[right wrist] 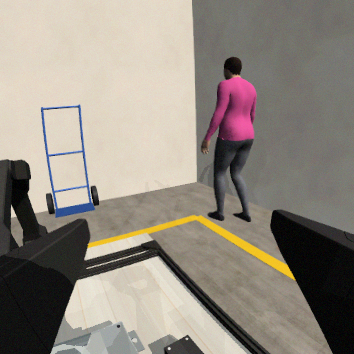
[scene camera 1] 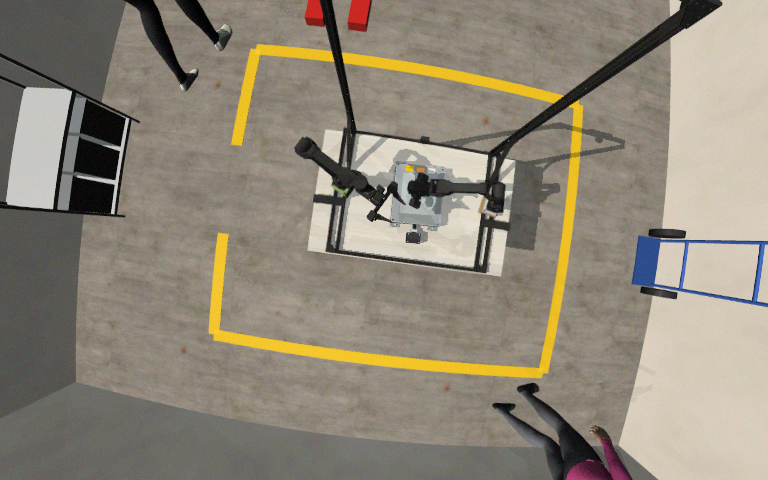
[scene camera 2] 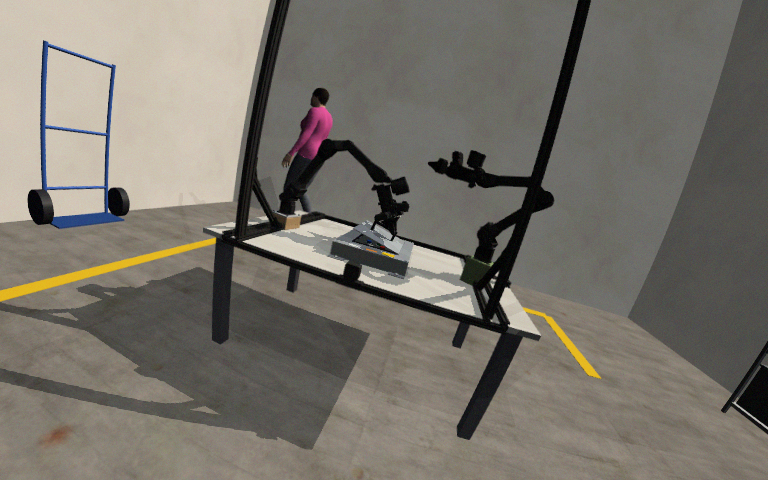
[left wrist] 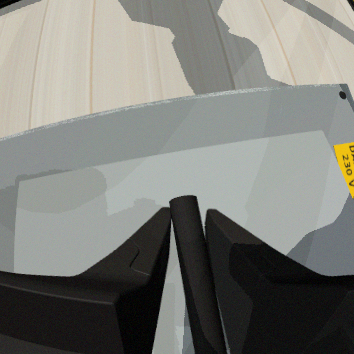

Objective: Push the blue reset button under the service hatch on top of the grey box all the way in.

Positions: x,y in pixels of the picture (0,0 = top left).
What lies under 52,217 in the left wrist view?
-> A service hatch.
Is the right gripper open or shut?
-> Open.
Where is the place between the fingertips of the left gripper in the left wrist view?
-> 187,216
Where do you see a service hatch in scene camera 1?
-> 427,207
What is the right gripper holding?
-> Nothing.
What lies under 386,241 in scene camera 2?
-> A service hatch.
